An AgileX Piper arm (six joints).
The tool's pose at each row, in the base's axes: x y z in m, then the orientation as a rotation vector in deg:
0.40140, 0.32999, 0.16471, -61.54, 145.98, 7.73
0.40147, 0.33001, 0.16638, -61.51, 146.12, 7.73
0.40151, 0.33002, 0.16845, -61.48, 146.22, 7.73
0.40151, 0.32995, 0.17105, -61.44, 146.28, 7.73
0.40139, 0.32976, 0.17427, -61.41, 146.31, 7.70
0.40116, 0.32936, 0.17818, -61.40, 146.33, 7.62
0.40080, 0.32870, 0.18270, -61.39, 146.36, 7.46
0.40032, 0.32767, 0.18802, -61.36, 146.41, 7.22
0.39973, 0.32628, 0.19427, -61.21, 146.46, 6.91
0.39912, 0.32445, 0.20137, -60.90, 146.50, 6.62
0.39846, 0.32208, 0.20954, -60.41, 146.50, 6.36
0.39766, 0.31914, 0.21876, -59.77, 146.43, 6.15
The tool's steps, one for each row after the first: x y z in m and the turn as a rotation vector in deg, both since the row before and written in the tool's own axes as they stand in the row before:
-0.00068, -0.00013, -0.00152, -0.03, 0.11, 0.06
-0.00080, -0.00013, -0.00191, -0.02, 0.08, 0.05
-0.00091, -0.00019, -0.00243, -0.01, 0.04, 0.04
-0.00098, -0.00022, -0.00307, 0.02, 0.02, 0.02
-0.00102, -0.00033, -0.00379, 0.05, 0.03, 0.00
-0.00099, -0.00046, -0.00445, 0.10, 0.06, -0.01
-0.00095, -0.00069, -0.00531, 0.15, 0.09, 0.00
-0.00097, -0.00093, -0.00629, 0.23, 0.06, 0.07
-0.00097, -0.00131, -0.00718, 0.26, 0.00, 0.17
-0.00097, -0.00175, -0.00829, 0.30, -0.10, 0.27
-0.00091, -0.00217, -0.00942, 0.32, -0.22, 0.36

